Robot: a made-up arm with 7 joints.
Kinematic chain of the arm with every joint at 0, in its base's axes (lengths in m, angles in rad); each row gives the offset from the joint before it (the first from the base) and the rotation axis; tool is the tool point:
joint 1: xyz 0 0 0.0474 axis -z
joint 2: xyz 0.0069 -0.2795 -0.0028 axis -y
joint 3: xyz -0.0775 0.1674 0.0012 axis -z
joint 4: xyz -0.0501 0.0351 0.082 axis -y
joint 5: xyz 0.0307 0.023 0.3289 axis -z
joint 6: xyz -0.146 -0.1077 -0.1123 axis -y
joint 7: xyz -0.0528 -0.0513 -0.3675 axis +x
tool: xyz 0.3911 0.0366 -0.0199
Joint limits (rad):
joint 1: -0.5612..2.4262
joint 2: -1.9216..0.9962
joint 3: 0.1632..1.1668
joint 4: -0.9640..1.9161
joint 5: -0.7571..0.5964
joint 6: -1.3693..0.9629
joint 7: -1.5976..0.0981
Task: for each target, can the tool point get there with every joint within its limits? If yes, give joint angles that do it. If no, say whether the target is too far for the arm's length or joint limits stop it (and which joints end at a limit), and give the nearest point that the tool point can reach.
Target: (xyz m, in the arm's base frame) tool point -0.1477 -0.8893 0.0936
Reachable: no: joint limits stop it (at a limit: joint 2, joint 3, joint 6, joint 7) | nearest point -0.1069 -0.6436 0.1036 | short by 0.249 m
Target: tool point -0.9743 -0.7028 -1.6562
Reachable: no: too far | nearest point -0.3399 -0.2452 -0.4416 | short by 1.445 m
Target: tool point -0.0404 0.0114 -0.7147
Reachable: no: joint limits stop it (at a limit: joint 2, joint 3, joint 6) | nearest point -0.0654 0.0185 -0.5199 | short by 0.197 m
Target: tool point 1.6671 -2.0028 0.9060
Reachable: no: too far | nearest point 0.4021 -0.4831 0.2820 | short by 2.073 m
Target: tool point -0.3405 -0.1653 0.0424
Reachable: yes | joints 1.1247 -1.0310 0.8929 1.5102 0.0417 -0.5930 -1.3223
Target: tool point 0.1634 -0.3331 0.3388
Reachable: yes | joints 0.5485 -1.0812 1.0336 1.4488 -0.0266 0.3147 -0.6904
